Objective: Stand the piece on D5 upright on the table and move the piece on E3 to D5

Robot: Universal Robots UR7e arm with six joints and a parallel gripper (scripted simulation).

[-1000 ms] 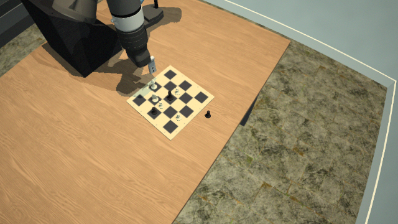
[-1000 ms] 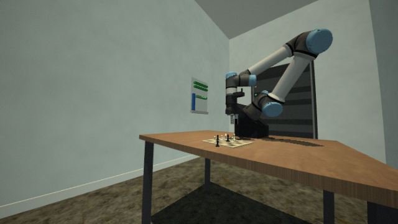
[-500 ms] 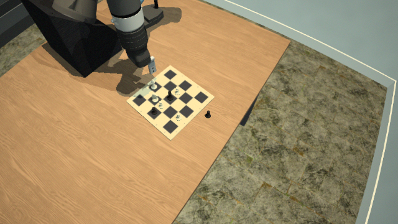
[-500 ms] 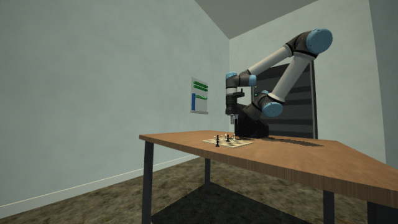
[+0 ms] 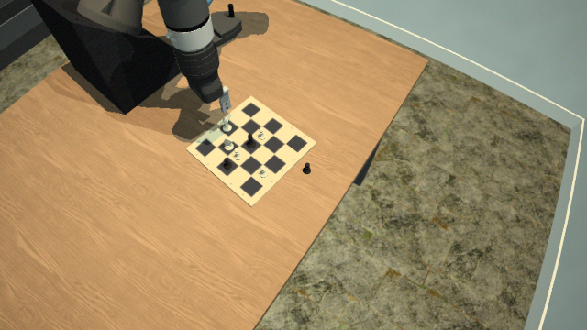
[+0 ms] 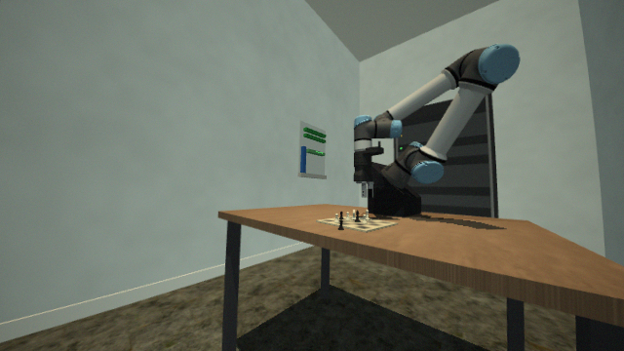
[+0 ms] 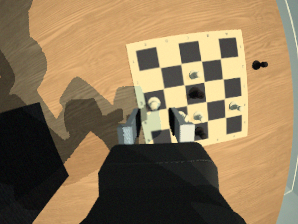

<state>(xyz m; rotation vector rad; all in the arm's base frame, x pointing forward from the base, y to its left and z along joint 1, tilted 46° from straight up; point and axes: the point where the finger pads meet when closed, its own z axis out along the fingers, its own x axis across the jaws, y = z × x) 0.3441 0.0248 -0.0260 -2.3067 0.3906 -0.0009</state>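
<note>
The chessboard lies 80 mm ahead of my hand, 10 mm to the right of it and 110 mm below it.
</note>
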